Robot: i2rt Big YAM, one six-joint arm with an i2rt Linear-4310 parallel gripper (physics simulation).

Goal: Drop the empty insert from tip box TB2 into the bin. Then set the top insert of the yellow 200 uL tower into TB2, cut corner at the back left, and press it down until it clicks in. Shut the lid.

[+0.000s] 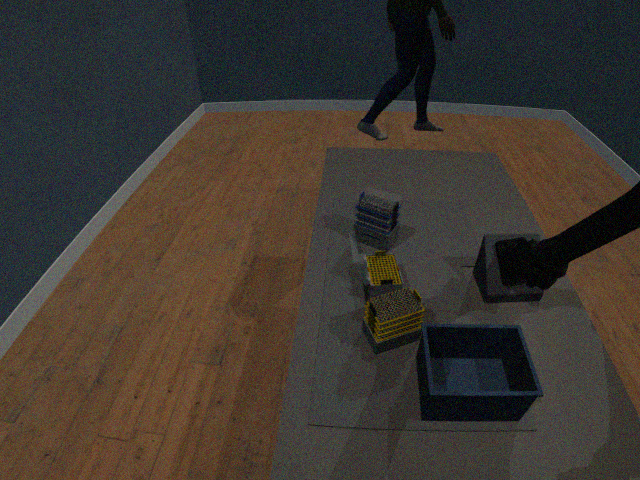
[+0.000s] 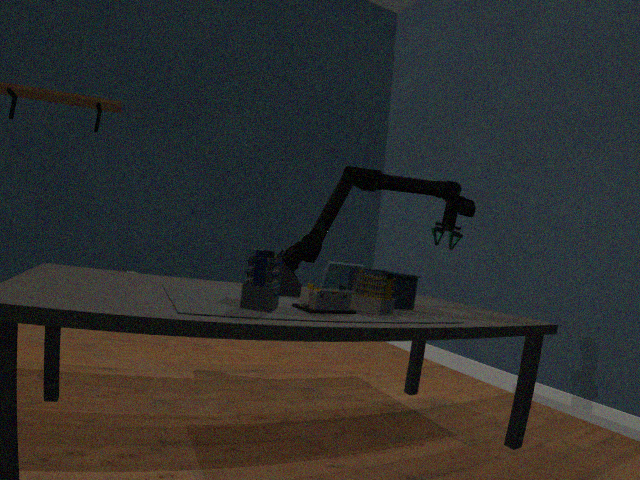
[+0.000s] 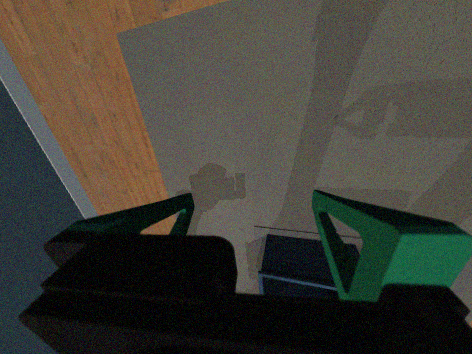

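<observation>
Tip box TB2 (image 1: 368, 290) (image 2: 330, 301) stands open, its clear lid (image 2: 342, 276) raised. A yellow insert (image 1: 383, 269) with bare holes sits in it. The yellow tower (image 1: 398, 329) (image 2: 375, 290) stands beside TB2, a stack of yellow inserts on a grey base; its top insert (image 1: 397, 304) looks filled with tips. The dark blue bin (image 1: 475, 408) (image 2: 406, 292) (image 3: 300, 254) stands next to the tower and looks empty. My gripper (image 2: 444, 246) (image 3: 249, 198) is open and empty, high above the table on the bin side. The cut corners are too dark to tell.
A blue-and-grey tower (image 1: 377, 217) (image 2: 261, 281) stands on the other side of TB2. The arm's base block (image 1: 509, 294) stands across the table from TB2. A person (image 1: 410, 56) is on the floor beyond the table (image 1: 413, 170) (image 2: 129, 297).
</observation>
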